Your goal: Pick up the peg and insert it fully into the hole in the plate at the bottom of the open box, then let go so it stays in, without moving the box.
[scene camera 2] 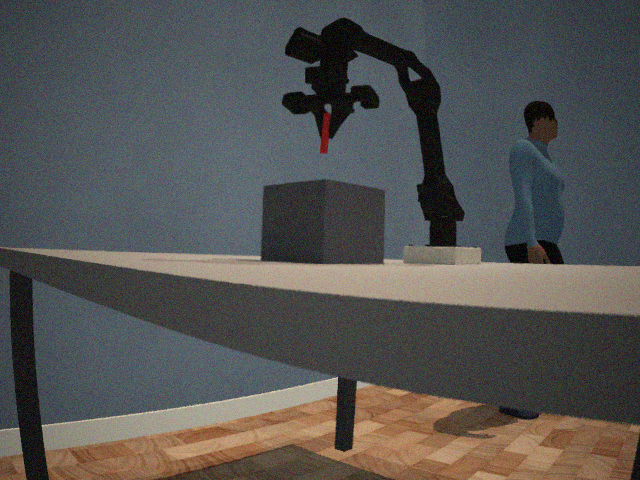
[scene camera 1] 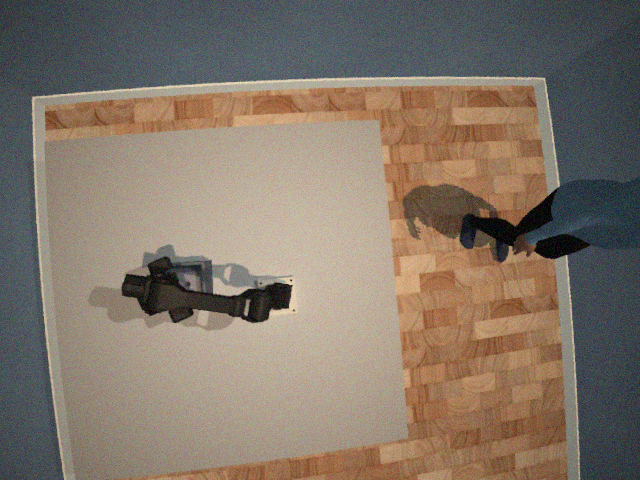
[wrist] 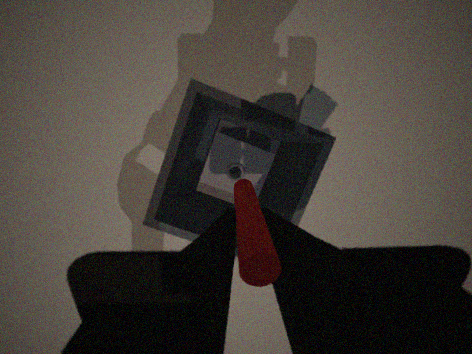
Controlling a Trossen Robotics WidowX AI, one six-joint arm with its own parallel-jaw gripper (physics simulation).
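Seen in the pictures: gripper, fingertip midpoint: [scene camera 2: 326,138] [wrist: 246,215]; arm's base, origin of the base link: [scene camera 2: 443,247] [scene camera 1: 282,293].
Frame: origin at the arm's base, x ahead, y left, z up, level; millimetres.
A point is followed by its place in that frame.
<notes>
A red peg [scene camera 2: 325,134] @(z 200, x 347, y -12 mm) [wrist: 254,237] @(z 238, x 344, y -16 mm) is held between the fingertips of my gripper [scene camera 2: 329,135] @(z 195, x 339, y -20 mm) [wrist: 246,215] @(z 195, x 339, y -20 mm), which is shut on it. In scene camera 2 the peg points down, slightly tilted, above the rim of the grey open box [scene camera 2: 324,222] @(z 29, x 410, y 70 mm) [wrist: 170,165] @(z 100, x 324, y 52 mm) [scene camera 1: 206,276] @(z 77, x 264, y -54 mm). In the wrist view the light plate [wrist: 212,177] @(z 20, x 319, y 9 mm) lies at the box's bottom, and its round hole [wrist: 235,172] shows just beyond and left of the peg's far end. The arm hides part of the box in scene camera 1, and the fingers hide its near corner in the wrist view.
The arm's white base plate [scene camera 1: 293,304] @(z 0, x -45, y 41 mm) [scene camera 2: 439,255] @(z -20, x 80, y 52 mm) stands on the pale table [scene camera 1: 258,387] @(z -38, x 70, y 369 mm) [scene camera 2: 465,284] @(z -38, x 648, y 520 mm), beside the box. A person [scene camera 1: 594,217] [scene camera 2: 537,191] in a blue top stands beyond the table. Shadows of the arm fall across the box and table.
</notes>
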